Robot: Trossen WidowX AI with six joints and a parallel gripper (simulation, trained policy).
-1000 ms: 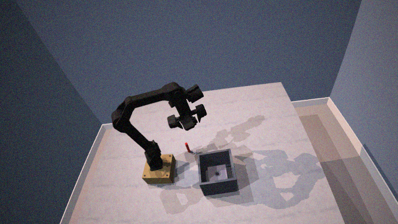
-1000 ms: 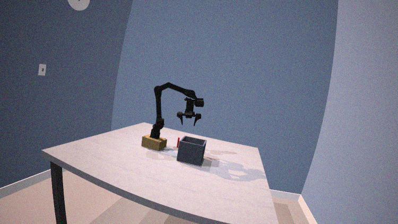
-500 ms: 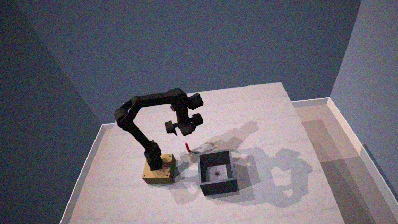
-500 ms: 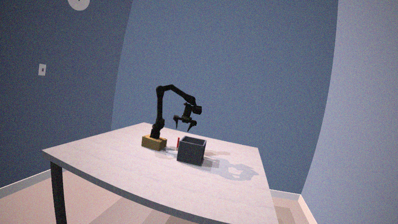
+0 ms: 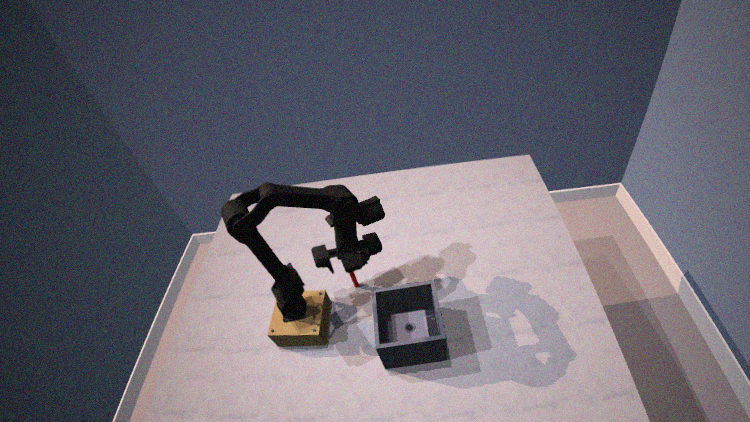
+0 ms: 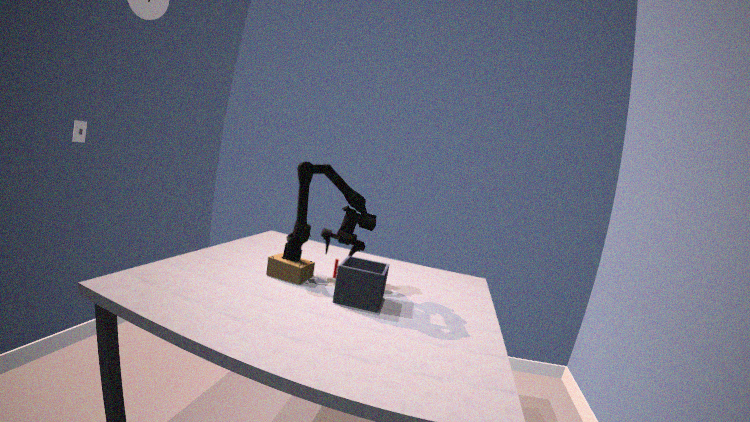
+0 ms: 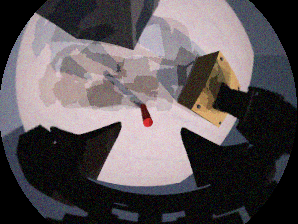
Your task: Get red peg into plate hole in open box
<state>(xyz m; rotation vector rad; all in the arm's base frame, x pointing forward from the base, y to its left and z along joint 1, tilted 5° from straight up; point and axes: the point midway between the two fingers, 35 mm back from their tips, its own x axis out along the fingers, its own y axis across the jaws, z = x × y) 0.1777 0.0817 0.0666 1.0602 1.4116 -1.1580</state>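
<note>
Now: gripper tip 1 cm short of the red peg, 1 cm to the left of it and 4 cm above it. The rest, counted from my gripper tip: light grey plate 13 cm ahead, 22 cm to the right, 4 cm below.
</note>
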